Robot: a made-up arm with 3 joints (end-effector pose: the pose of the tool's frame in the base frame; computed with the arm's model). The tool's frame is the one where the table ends.
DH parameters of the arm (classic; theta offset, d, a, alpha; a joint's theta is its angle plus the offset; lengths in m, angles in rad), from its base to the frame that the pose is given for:
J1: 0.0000 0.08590 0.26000 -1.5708
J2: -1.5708 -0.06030 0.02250 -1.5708
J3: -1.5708 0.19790 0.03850 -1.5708
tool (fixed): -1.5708 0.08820 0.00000 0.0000
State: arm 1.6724 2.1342 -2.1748
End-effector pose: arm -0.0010 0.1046 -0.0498 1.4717 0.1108 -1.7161
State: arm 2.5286 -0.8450 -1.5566
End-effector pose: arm -0.3455 0.2082 0.2241 0.2087 -1.7116 1.3043
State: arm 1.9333 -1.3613 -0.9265
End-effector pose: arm -0.1225 0.2289 0.2888 0.6102 -1.3889 0.9459
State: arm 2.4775 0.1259 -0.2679
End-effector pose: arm -0.3691 0.2887 0.1576 -0.2698 -0.2785 2.4715
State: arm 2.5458 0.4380 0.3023
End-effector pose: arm -0.3771 0.3158 0.1090 -0.4274 0.5364 2.4059
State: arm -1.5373 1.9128 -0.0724
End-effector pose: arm -0.0056 -0.2954 -0.1367 1.3760 1.4976 -0.9442
